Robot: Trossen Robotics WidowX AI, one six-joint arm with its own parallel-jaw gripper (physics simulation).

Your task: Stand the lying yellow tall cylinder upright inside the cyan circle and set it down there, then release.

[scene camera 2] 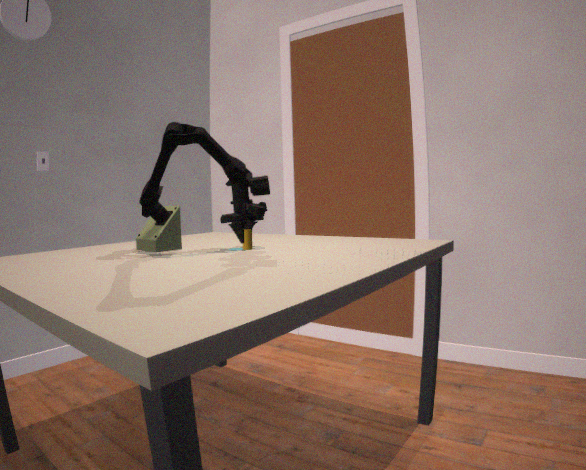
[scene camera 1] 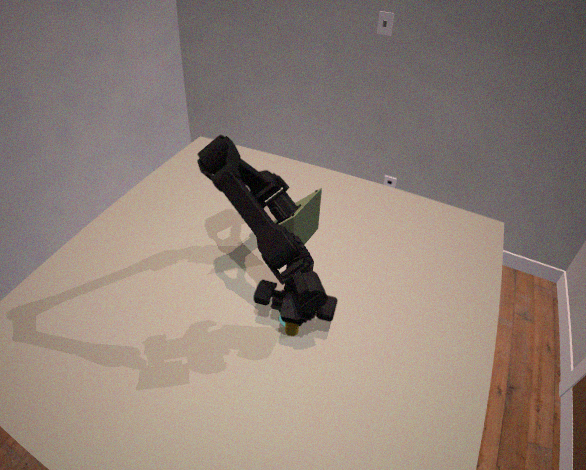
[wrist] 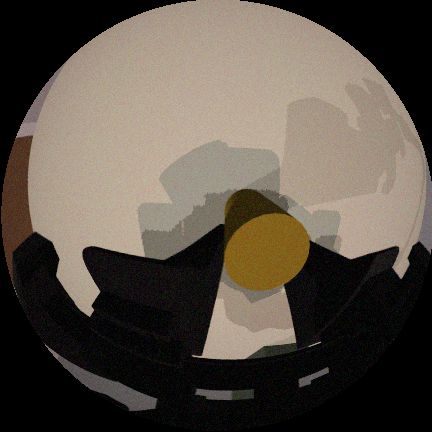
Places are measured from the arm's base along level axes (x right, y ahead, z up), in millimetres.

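Where they show: gripper, between the fingertips: (scene camera 2: 245, 242) (scene camera 1: 292, 323) (wrist: 249, 231); arm's base, origin of its link: (scene camera 2: 164, 218) (scene camera 1: 289, 214).
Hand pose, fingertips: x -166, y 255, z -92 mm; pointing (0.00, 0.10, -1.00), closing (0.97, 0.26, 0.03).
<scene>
Each offset is from my fingertips to the top centre of the thing. "*": to the spot under its first point. Level surfaces: height alone.
The yellow tall cylinder @(dx -3, dy +8, dz +45 mm) (scene camera 1: 291, 328) (scene camera 2: 247, 239) (wrist: 267, 251) is upright, its round top facing the wrist camera. Its base is at or very near table height. My gripper (scene camera 2: 245, 238) (wrist: 249, 231) points down and is shut on the cylinder, with one finger on each side of it. In scene camera 1 the gripper body hides the fingers. A sliver of the cyan circle @(* dx +32, dy -4, dz -21 mm) (scene camera 1: 282, 321) (scene camera 2: 235, 249) shows just left of the cylinder in both scene views. The rest of the circle is hidden, and the circle does not show in the wrist view. The cylinder stands toward or past the circle's edge; the exact overlap is hidden.
The green wedge-shaped arm base (scene camera 1: 311, 220) (scene camera 2: 168, 237) stands on the beige table @(dz -21 mm) (scene camera 1: 400, 350) (scene camera 2: 175, 325), behind the gripper in scene camera 1 and left of it in scene camera 2. Shadows of the arm fall across the table top.
</scene>
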